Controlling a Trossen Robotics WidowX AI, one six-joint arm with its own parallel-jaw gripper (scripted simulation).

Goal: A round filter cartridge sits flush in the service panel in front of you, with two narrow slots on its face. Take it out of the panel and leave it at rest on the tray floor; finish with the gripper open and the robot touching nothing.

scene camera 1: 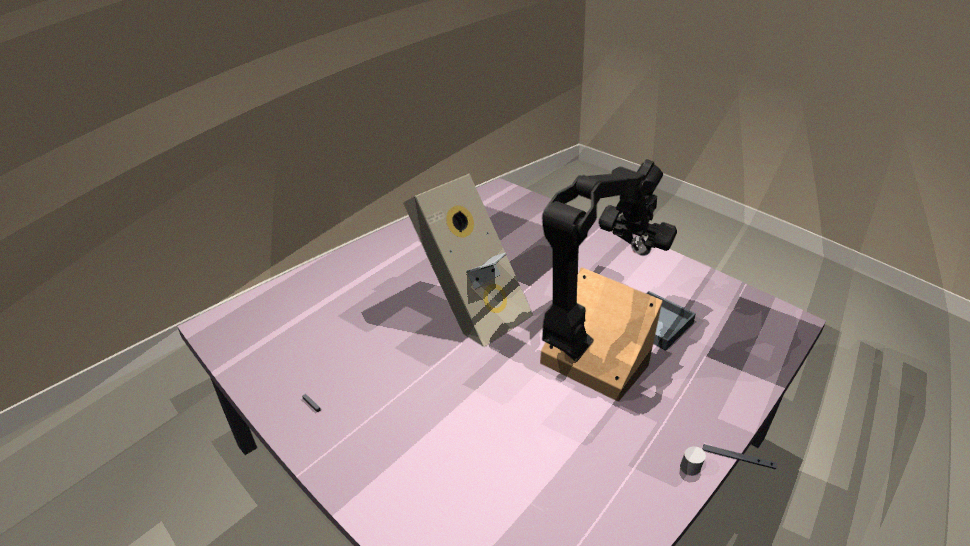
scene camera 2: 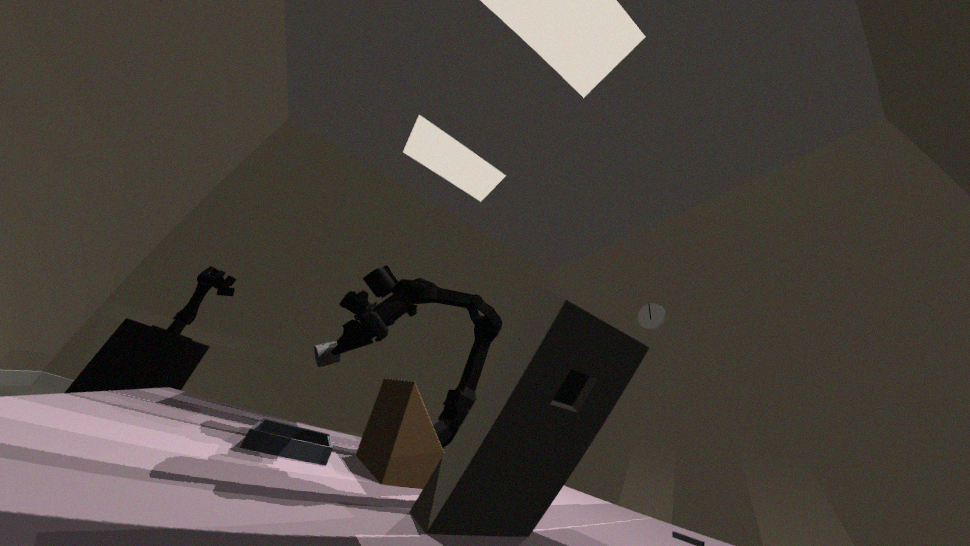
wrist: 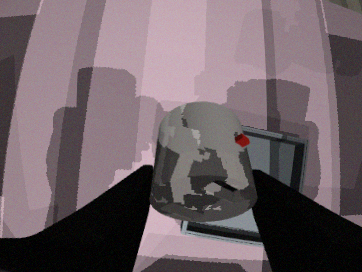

My gripper shows in scene camera 1, in scene camera 2 and in the wrist view (201, 175). One and the same spot on my gripper: (scene camera 1: 618, 227) is (scene camera 2: 375, 336). The same spot on a grey tray: (wrist: 284, 157) is (scene camera 1: 682, 322).
